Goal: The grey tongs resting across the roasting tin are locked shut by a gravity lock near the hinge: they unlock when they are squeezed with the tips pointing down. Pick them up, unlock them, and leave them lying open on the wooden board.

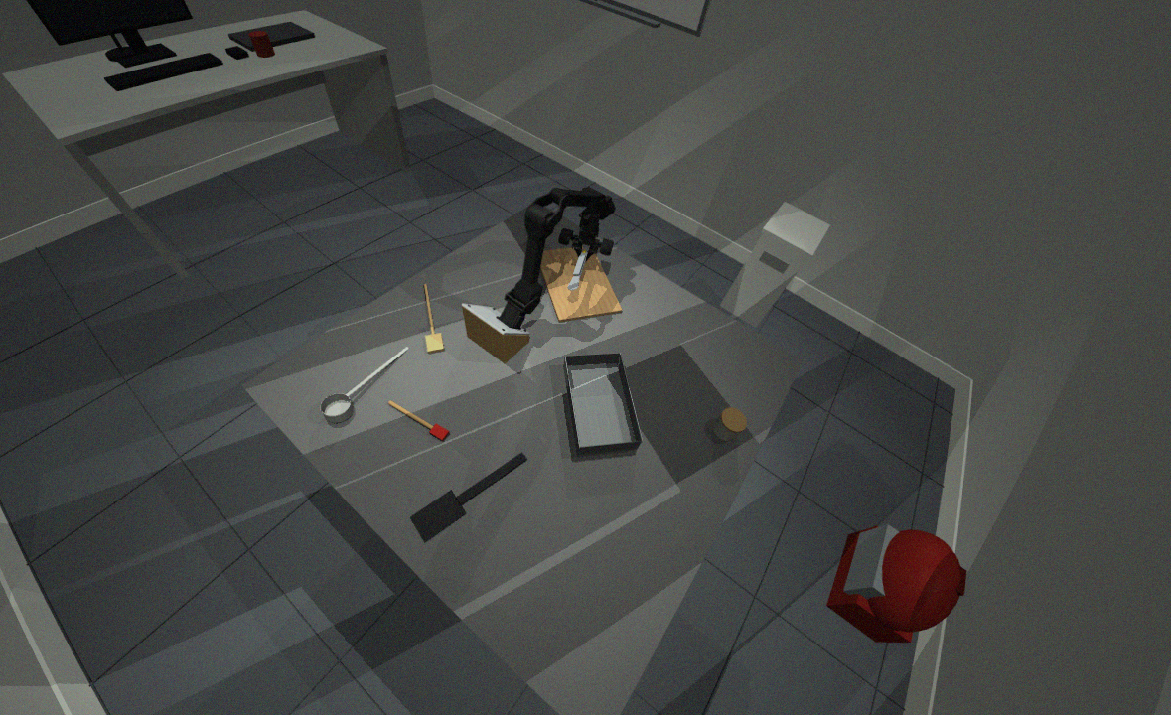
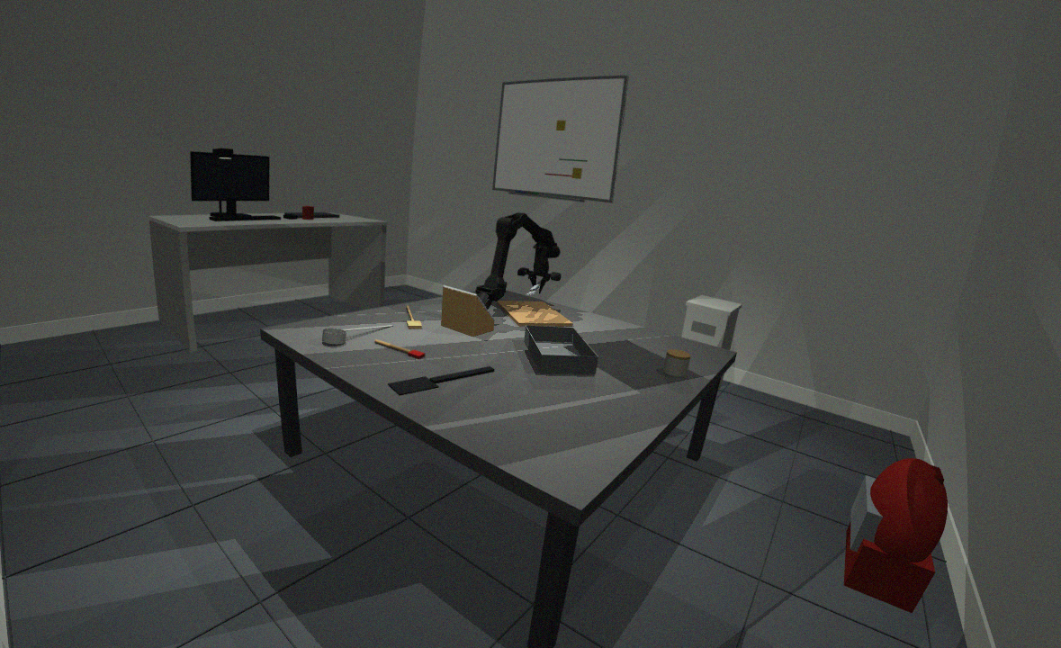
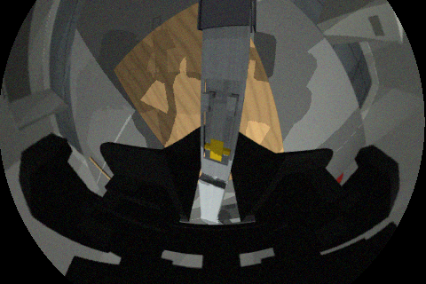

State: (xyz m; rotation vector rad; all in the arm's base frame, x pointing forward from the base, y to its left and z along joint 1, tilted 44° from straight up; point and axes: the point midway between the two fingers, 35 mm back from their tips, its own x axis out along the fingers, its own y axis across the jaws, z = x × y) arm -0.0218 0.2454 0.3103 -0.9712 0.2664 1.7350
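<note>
Right now the wooden board is 9 cm below my gripper tip and 2 cm to the right of it. Also, from my gripper tip: red-tipped spatula (77 cm to the right, 9 cm below, 9 cm ahead); then roasting tin (40 cm ahead, 37 cm to the right, 7 cm below); then yellow lock piece (4 cm above).
</note>
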